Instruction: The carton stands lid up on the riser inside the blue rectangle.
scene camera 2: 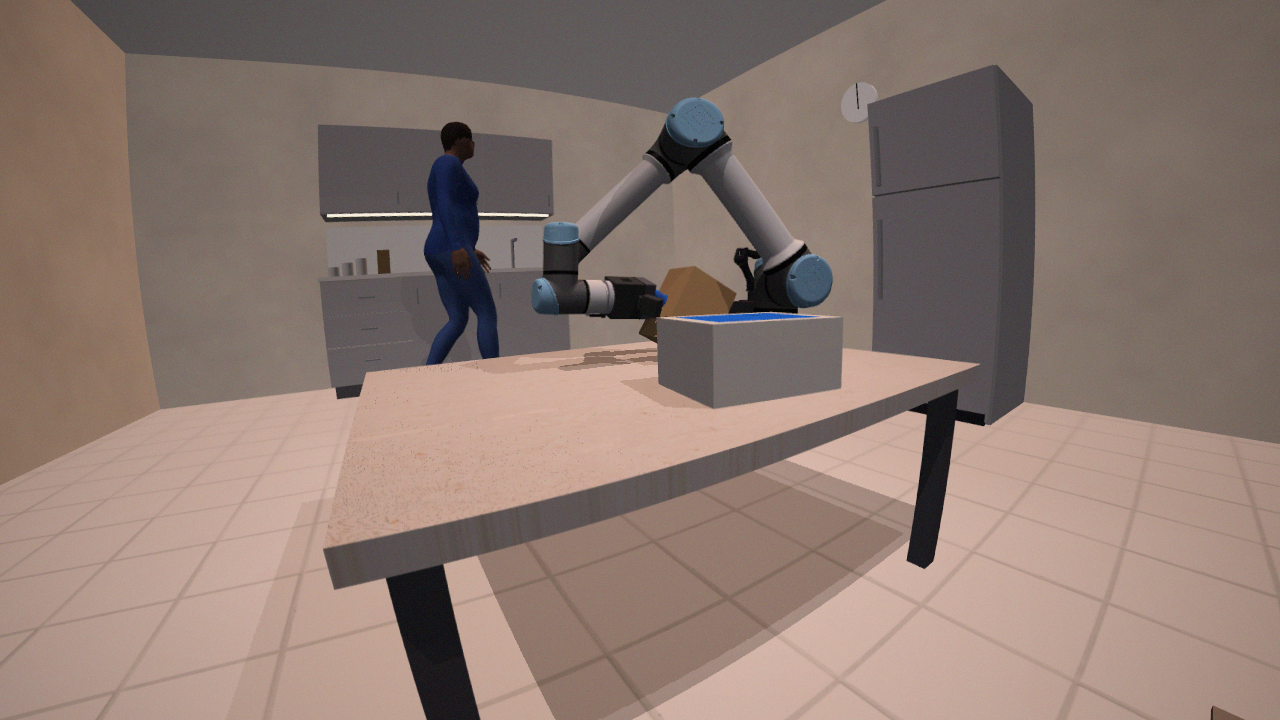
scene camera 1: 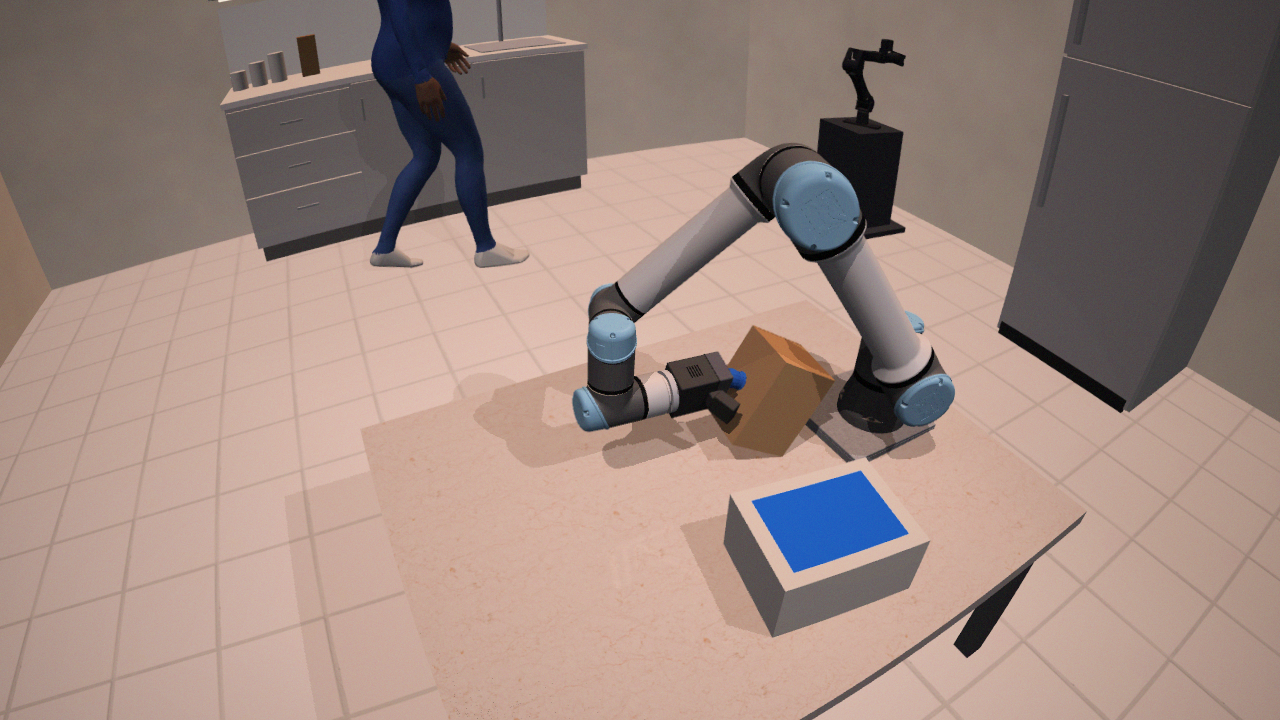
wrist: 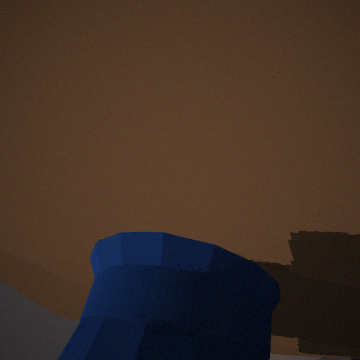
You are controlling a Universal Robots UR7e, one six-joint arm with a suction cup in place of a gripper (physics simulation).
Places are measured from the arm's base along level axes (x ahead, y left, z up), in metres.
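Where they show: end effector, tool point: (scene camera 2: 664, 298) (scene camera 1: 742, 373) (wrist: 166, 282); arm's base, origin of the base link: (scene camera 1: 871, 410).
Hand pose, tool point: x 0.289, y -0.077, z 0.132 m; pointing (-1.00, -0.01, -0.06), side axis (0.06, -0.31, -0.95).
Things, the pixels of their top centre, and the offset from my tool point. Level surfaces: height alone.
- brown carton, middle of its top: (scene camera 1: 774, 341) (scene camera 2: 685, 267) dx -0.044, dy +0.028, dz +0.073 m
- pale riser, middle of its top: (scene camera 1: 830, 517) (scene camera 2: 747, 316) dx +0.048, dy +0.348, dz -0.028 m
- blue rectangle, middle of its top: (scene camera 1: 830, 517) (scene camera 2: 747, 316) dx +0.048, dy +0.348, dz -0.028 m
- table, its level: dz -0.149 m
The brown carton (scene camera 1: 776, 398) (scene camera 2: 694, 291) (wrist: 180, 125) is held tilted beside the arm's base, behind the riser. An upper face with a darker strip slopes. Whether its lowest corner touches the table is unclear. My gripper's blue suction cup (scene camera 1: 737, 378) (scene camera 2: 660, 296) (wrist: 170, 250) is against the carton's side, with the tool roughly level; in the wrist view the cup looks tilted against the face. The exact contact is hard to see. The pale riser (scene camera 1: 850, 592) (scene camera 2: 776, 360) stands on the table, with the blue rectangle (scene camera 1: 829, 521) (scene camera 2: 747, 317) on its top and no carton on it.
The table (scene camera 1: 537, 546) (scene camera 2: 501, 402) carries the arm's base plate (scene camera 1: 854, 438) close to the carton. A person in blue (scene camera 1: 429, 125) (scene camera 2: 452, 214) stands near the kitchen counter (scene camera 1: 295, 170) (scene camera 2: 366, 308). A fridge (scene camera 1: 1127, 179) (scene camera 2: 939, 214) and a small black arm (scene camera 1: 861, 80) stand behind.
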